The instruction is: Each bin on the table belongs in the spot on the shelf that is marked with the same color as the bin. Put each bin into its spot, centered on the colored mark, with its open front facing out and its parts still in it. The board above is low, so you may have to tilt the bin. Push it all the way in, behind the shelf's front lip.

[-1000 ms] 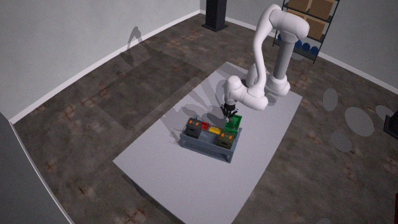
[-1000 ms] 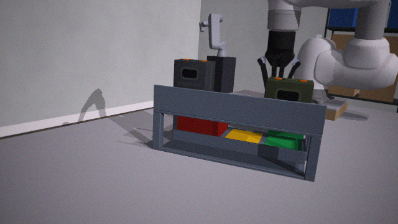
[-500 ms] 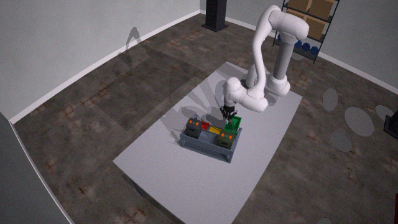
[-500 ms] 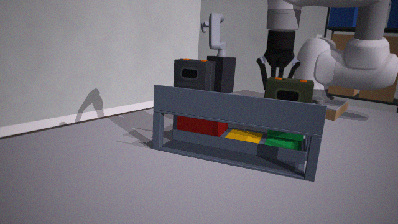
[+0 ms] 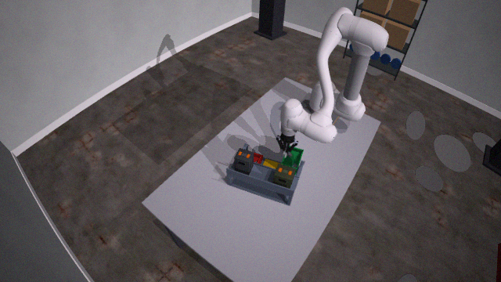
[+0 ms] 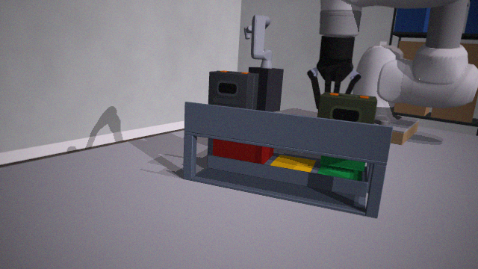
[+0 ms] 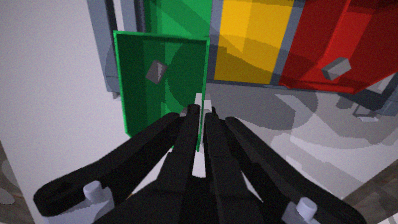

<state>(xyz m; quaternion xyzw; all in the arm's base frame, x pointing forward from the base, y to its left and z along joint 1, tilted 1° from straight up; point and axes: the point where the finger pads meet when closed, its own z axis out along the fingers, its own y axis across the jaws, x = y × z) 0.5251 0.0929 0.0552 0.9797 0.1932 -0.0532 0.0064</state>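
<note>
Now: the green bin 40 mm to the left of my hand, 40 mm below it and 30 mm behind it. Round my hand: olive box: 170 mm ahead, 120 mm to the left, 50 mm above; red bin: 170 mm ahead, 130 mm to the right, 60 mm below; dark grey box: 250 mm ahead, 90 mm to the right, 60 mm above.
</note>
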